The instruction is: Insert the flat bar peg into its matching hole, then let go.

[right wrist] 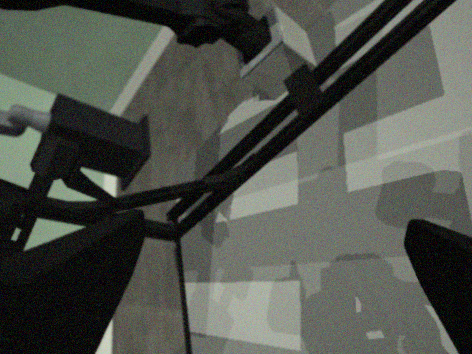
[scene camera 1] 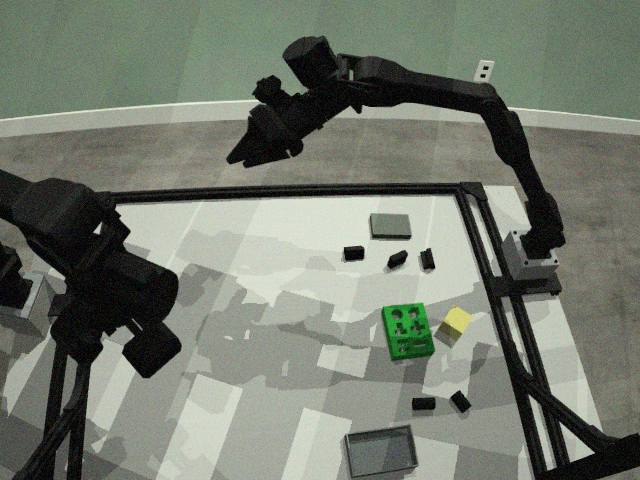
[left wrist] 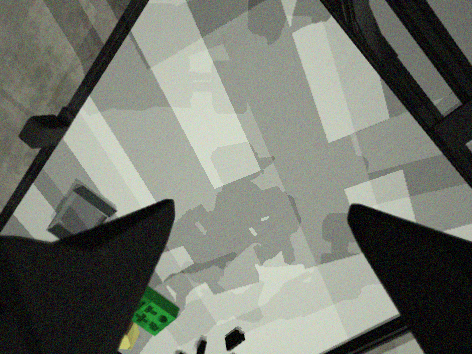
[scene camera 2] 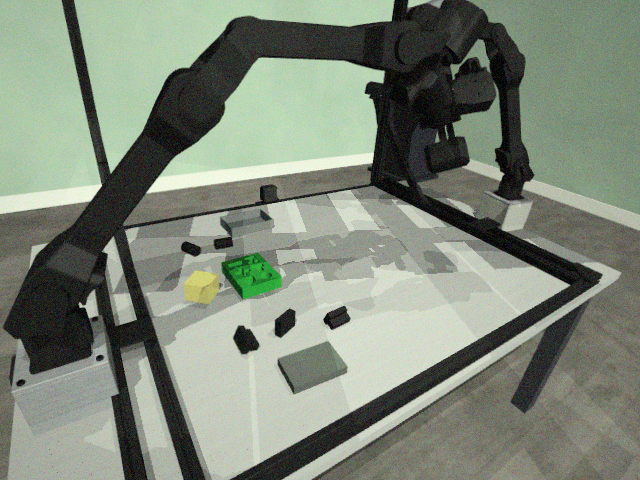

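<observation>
The flat bar peg appears to be the thin black block (scene camera 1: 397,258) (scene camera 2: 285,322) (left wrist: 201,346), the middle one of three black pegs, loose on the table. The green hole board (scene camera 1: 406,335) (scene camera 2: 261,289) (left wrist: 171,306) lies flat apart from it, with round, cross-like and slot-like holes. No peg is seen in them. My left gripper (left wrist: 260,209) is open and empty, high over the table and far from the peg. My right gripper (right wrist: 274,227) (scene camera 1: 236,162) is open and empty, raised high, also far from the peg. Both grippers' fingers are hard to make out in scene camera 2.
Black pegs (scene camera 1: 354,253) (scene camera 1: 427,259) lie on either side of the bar; two more (scene camera 1: 423,403) (scene camera 1: 460,401) lie between the board and a grey open tray (scene camera 1: 347,454). A yellow block (scene camera 1: 457,321) (scene camera 2: 201,287) stands beside the board. A grey slab (scene camera 1: 390,225) (scene camera 2: 312,365) lies near the frame.
</observation>
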